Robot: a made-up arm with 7 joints.
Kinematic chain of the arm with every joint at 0, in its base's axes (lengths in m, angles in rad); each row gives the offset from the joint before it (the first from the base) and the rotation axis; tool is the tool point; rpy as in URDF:
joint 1: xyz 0 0 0.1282 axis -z
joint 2: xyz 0 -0.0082 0.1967 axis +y
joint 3: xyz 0 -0.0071 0.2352 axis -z
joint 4: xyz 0 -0.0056 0.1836 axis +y
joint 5: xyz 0 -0.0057 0.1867 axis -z
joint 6: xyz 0 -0.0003 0.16 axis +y
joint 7: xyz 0 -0.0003 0.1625 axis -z
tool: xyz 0 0 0 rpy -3.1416 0 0
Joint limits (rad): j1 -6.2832..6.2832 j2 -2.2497..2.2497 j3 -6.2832..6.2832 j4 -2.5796..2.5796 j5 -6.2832..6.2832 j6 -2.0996..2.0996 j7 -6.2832..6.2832
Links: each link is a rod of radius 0.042 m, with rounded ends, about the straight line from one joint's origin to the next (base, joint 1, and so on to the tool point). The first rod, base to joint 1, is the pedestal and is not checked.
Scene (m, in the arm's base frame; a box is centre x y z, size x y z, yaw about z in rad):
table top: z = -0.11
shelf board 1: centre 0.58 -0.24 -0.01 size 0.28 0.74 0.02 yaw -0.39
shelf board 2: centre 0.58 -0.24 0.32 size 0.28 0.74 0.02 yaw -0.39
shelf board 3: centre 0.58 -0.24 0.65 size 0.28 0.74 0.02 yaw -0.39
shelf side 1: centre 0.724 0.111 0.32 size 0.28 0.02 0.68 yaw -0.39
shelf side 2: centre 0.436 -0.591 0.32 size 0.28 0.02 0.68 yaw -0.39
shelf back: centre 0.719 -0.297 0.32 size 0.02 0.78 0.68 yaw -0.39
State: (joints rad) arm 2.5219 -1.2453 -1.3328 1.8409 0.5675 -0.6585 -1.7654
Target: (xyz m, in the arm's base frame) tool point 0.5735 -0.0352 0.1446
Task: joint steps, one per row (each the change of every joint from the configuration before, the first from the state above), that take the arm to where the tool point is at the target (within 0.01 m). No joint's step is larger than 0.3 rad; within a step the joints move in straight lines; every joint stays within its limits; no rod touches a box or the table.
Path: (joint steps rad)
1: -0.1862 -0.0461 0.1331 0.2492 -0.0017 0.0210 0.0000
2: -0.1861 -0.0461 0.1330 0.2491 -0.0018 0.0209 0.0000
3: -0.0565 -0.0324 -0.2888 -0.0017 0.0670 -0.0698 0.0000
4: -0.0564 -0.0325 -0.2888 -0.0018 0.0669 -0.0698 0.0000
5: -0.0565 -0.0325 -0.2889 -0.0017 0.0669 -0.0698 0.0000
6: 0.1892 -0.0820 0.0580 -0.2540 -0.0543 0.0377 0.0000
7: 0.1892 -0.0820 0.0579 -0.2540 -0.0543 0.0377 0.0000

